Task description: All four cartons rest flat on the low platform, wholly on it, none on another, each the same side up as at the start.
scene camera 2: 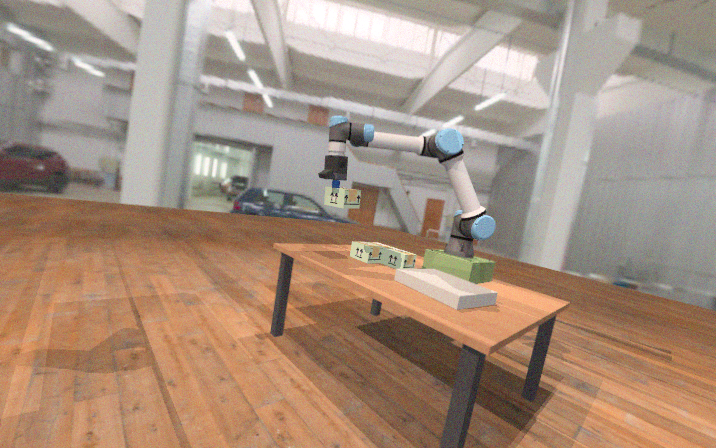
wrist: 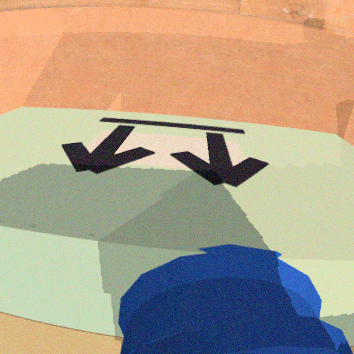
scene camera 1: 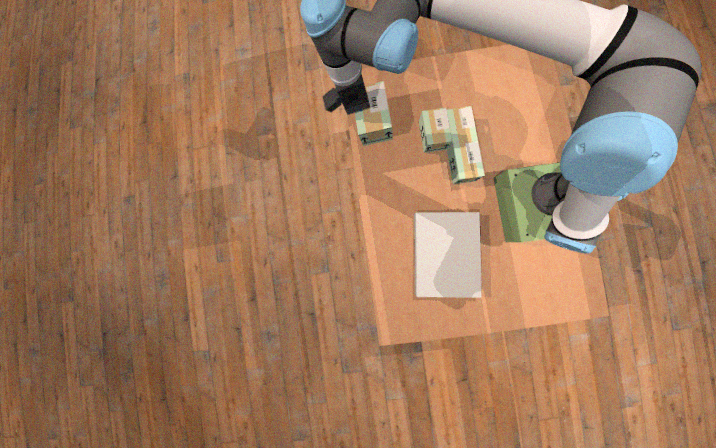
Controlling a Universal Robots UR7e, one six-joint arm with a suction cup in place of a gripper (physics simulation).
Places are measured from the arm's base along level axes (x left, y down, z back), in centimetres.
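Pixels of known places: hand at its tool point: [scene camera 2: 334, 190] [wrist: 232, 263]; arm's base at its link origin: [scene camera 2: 458, 254] [scene camera 1: 552, 194].
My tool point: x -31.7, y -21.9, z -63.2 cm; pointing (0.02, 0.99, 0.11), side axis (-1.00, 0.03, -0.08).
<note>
Ahead of a thing's pixels: the offset from my tool point to its top centre. Level surfaces: height alone.
My suction gripper [scene camera 2: 335, 184] [wrist: 220, 300] is shut on a pale green carton {dy -2.1, dx +1.8, dz +3.6 cm} [scene camera 1: 374, 124] [scene camera 2: 342, 197] [wrist: 305, 210]. The carton hangs upright and about level, high above the table's far end. In scene camera 1 the cup is hidden under the arm's black tool. Three more cartons stand on the table close together: a left one {dy +24.5, dx -1.4, dz +28.3 cm} [scene camera 1: 436, 126] [scene camera 2: 364, 252], a back right one {dy +24.5, dx -0.3, dz +37.8 cm} [scene camera 1: 464, 124] and a front one {dy +24.5, dx +13.5, dz +37.5 cm} [scene camera 1: 467, 162] [scene camera 2: 398, 257]. In scene camera 2 the back right one is mostly hidden. The low platform {dy +27.9, dx +47.4, dz +24.7 cm} [scene camera 1: 447, 253] [scene camera 2: 443, 287] is a light grey slab, apart from all four cartons.
The wooden table {dy +32.7 cm} [scene camera 1: 411, 327] [scene camera 2: 506, 327] carries the platform and a green base block [scene camera 1: 520, 211] [scene camera 2: 454, 265] under the arm. The block is to the right of the platform in scene camera 1. The arm's upper links pass high over the table's right and far sides.
</note>
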